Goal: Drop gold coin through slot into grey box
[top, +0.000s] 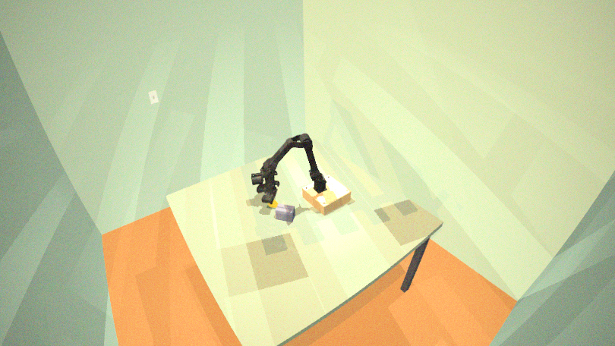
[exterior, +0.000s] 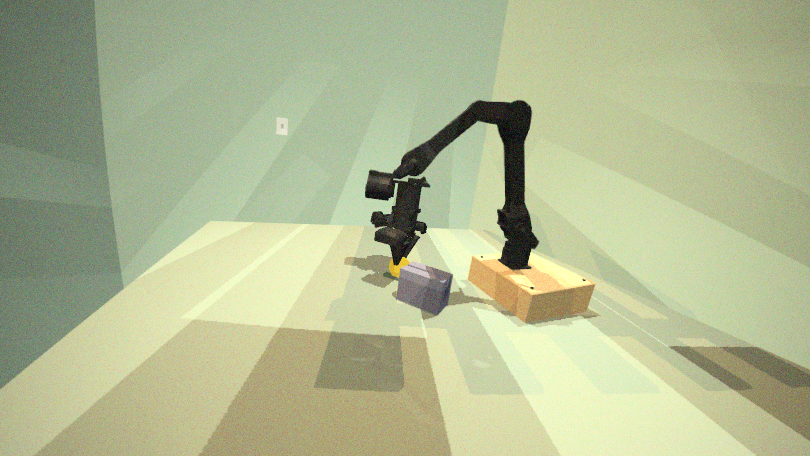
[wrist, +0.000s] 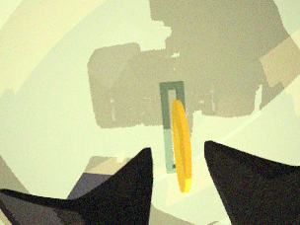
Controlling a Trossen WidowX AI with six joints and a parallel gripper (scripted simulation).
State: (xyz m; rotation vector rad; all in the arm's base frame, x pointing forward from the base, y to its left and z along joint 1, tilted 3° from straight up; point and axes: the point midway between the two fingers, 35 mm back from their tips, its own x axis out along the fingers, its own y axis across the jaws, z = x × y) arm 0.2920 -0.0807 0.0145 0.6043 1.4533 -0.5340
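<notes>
The gold coin is 10 mm below my gripper tip.
</notes>
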